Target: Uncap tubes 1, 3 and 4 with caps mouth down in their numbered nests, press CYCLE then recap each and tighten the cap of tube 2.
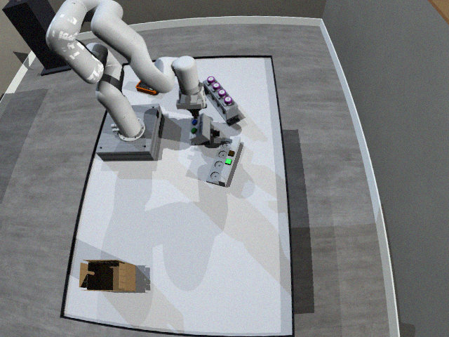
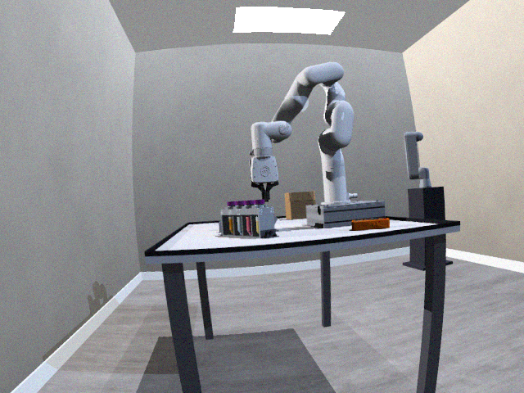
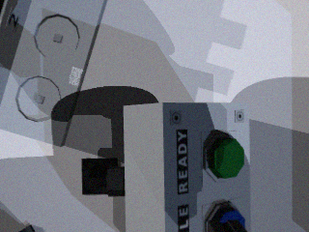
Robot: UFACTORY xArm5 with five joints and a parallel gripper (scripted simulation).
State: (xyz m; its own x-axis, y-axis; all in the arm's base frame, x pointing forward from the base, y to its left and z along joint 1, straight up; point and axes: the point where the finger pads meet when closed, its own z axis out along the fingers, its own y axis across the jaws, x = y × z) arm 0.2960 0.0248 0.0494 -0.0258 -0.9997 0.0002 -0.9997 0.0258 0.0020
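My hand is 7 cm above the green key, 4 cm to the left of it and 2 cm past it. Round my hand: blue key: 7 cm below, 1 cm to the left, 1 cm behind; key housing: 8 cm below, 2 cm to the right; cardboard box: 65 cm to the right, 32 cm behind, 7 cm below.
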